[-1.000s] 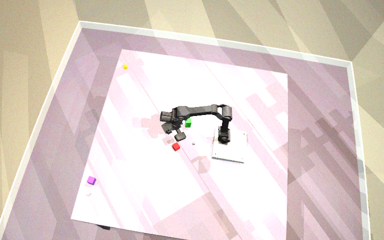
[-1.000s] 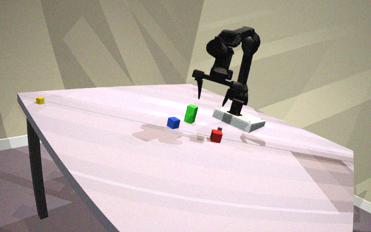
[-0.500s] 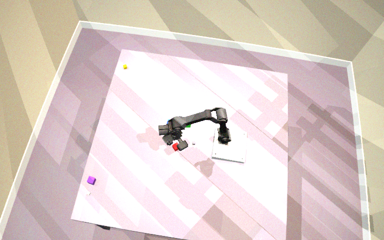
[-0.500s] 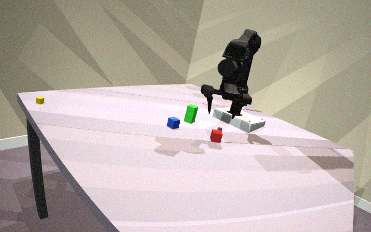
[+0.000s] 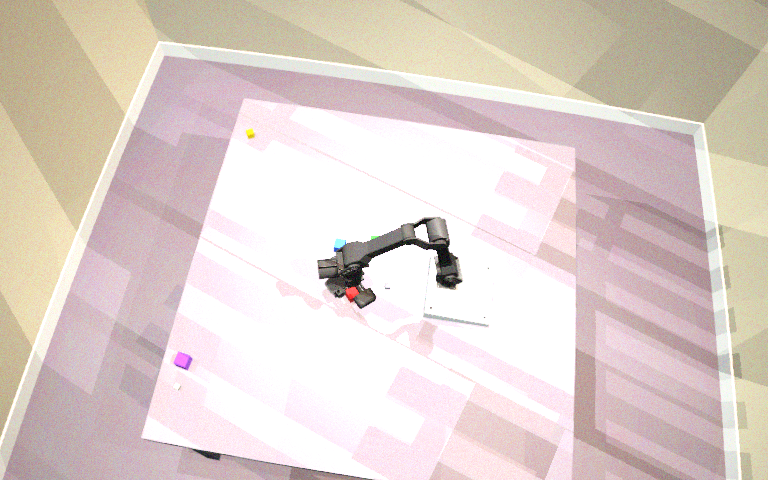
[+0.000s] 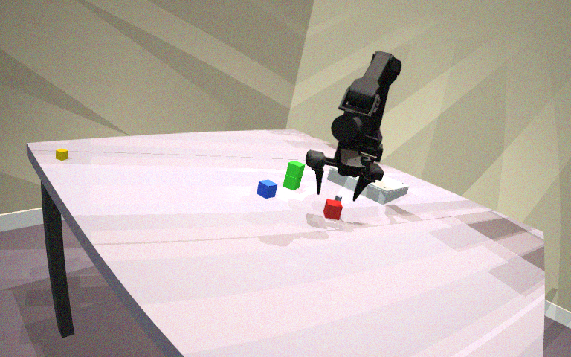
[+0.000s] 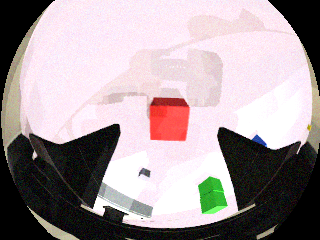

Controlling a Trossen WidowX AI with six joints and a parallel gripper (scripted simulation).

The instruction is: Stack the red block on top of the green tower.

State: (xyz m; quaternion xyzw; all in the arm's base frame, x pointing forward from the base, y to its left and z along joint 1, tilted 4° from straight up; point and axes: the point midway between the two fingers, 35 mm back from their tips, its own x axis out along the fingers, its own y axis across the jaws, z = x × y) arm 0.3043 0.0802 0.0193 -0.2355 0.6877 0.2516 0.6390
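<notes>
The red block lies 30 mm below my gripper tip. The rest, counted from my gripper tip: blue block 60 mm ahead, 170 mm to the right, 30 mm below; yellow block 460 mm ahead, 580 mm to the right, 40 mm below; magenta block 490 mm ahead, 300 mm to the left, 30 mm below.
</notes>
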